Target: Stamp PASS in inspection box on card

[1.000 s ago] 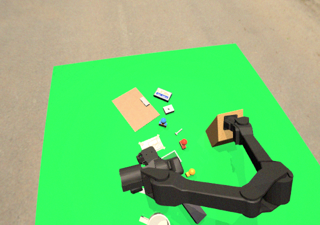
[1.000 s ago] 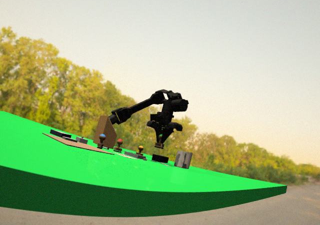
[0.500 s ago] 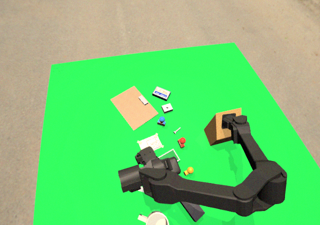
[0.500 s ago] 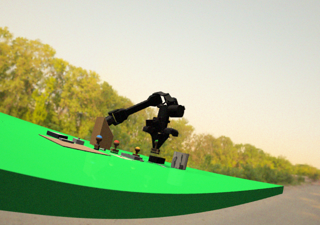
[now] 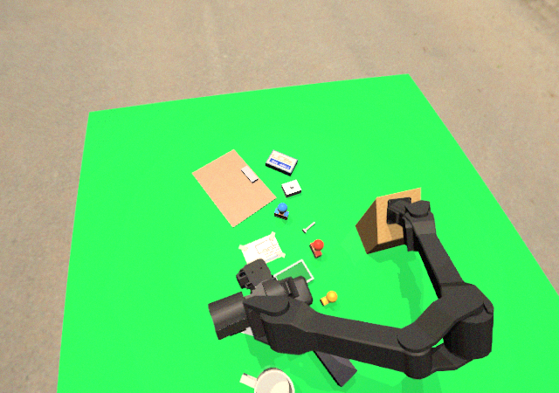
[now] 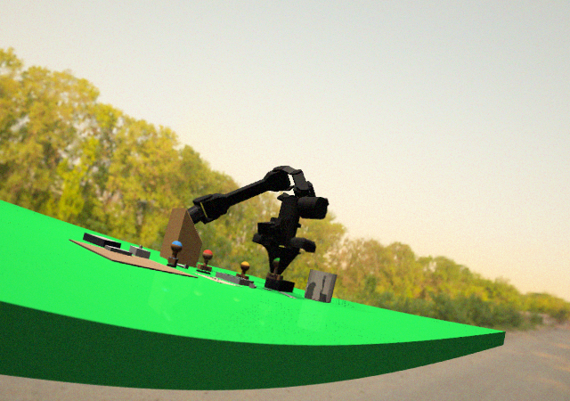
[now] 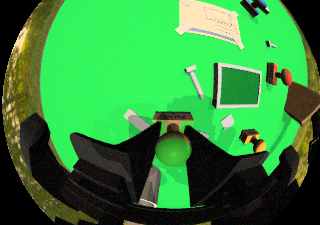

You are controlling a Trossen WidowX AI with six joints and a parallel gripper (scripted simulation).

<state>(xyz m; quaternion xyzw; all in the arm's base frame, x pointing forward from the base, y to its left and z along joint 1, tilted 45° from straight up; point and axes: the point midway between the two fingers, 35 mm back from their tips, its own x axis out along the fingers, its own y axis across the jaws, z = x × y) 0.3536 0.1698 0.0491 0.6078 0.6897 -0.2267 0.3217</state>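
My gripper tip is 6 cm to the right of the strip and 5 cm above it. Round my gripper tip: green-knobbed stamp: right at my gripper tip; then mug: 15 cm to the left, 2 cm below, 2 cm ahead; then ink pad: 9 cm behind, 7 cm to the right, 5 cm below.
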